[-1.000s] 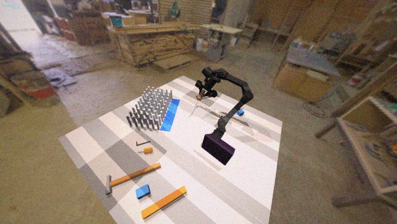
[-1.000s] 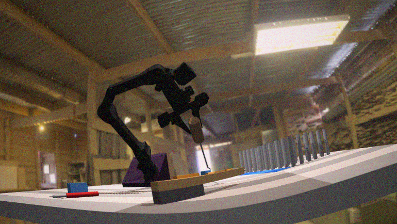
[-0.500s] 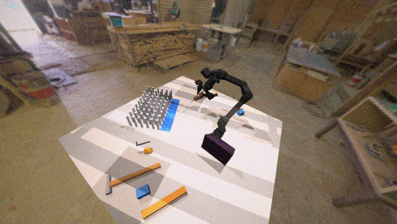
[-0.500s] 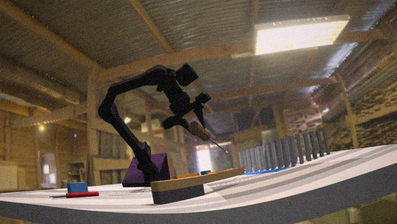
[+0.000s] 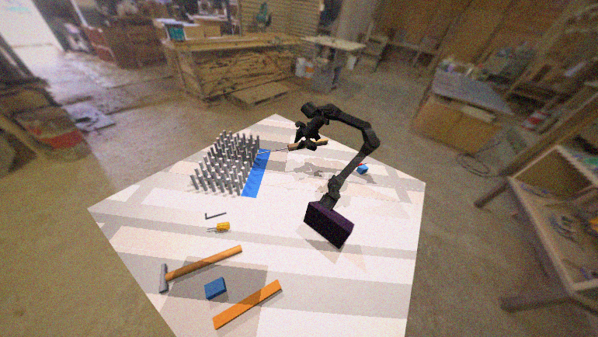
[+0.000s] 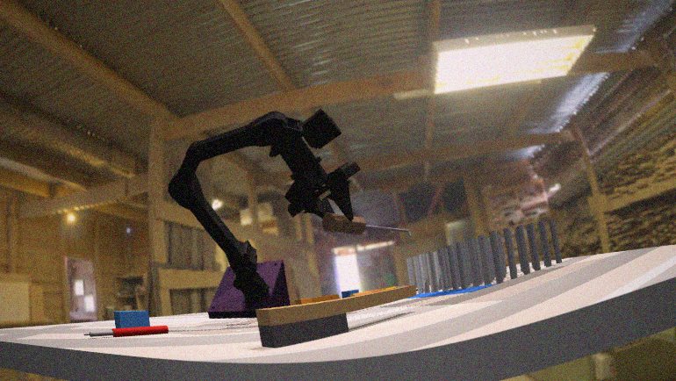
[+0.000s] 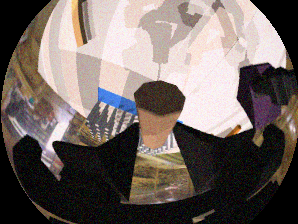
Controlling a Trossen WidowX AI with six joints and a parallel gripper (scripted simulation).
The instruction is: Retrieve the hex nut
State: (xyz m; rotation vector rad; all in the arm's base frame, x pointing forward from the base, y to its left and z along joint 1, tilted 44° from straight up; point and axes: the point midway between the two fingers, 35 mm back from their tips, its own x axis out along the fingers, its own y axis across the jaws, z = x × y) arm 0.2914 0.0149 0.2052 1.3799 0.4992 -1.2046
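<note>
The blue taped strip is 150 mm ahead of my gripper tip, 140 mm to the left of it and 190 mm below it. Also, from my gripper tip: hex key (70 mm ahead, 490 mm to the left, 190 mm below); then red-handled tool (290 mm behind, 400 mm to the right, 180 mm below); then yellow-handled screwdriver (20 mm behind, 500 mm to the left, 170 mm below).
</note>
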